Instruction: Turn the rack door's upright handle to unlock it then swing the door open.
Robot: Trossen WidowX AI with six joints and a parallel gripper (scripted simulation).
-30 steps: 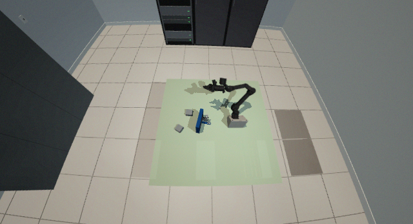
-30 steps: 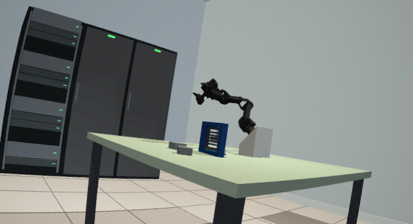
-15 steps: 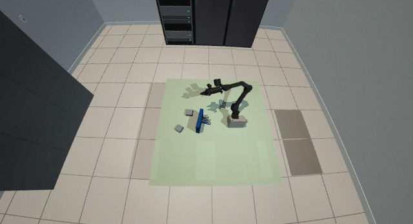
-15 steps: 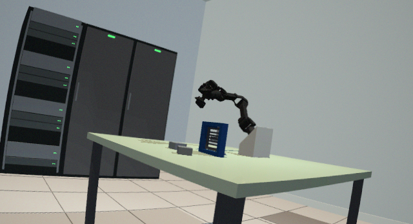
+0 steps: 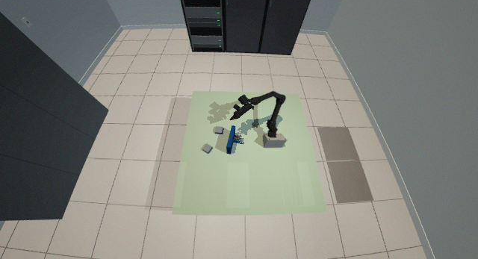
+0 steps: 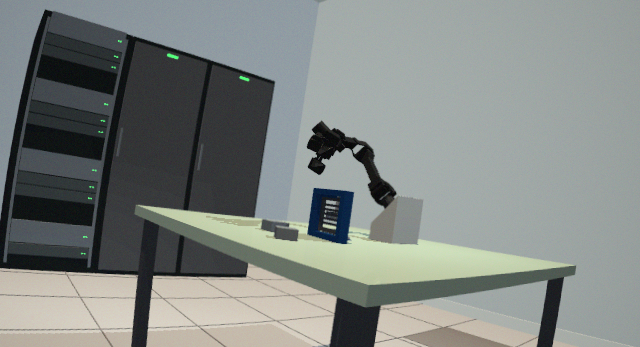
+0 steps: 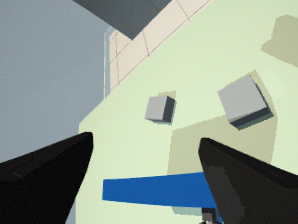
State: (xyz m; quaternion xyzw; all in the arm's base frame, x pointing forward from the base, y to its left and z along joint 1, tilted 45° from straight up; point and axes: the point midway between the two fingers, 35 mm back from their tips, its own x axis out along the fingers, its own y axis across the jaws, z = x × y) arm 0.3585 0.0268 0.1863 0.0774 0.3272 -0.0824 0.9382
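My gripper tip is 18 cm above the grey handle, 8 cm to the right of it and 8 cm past it.
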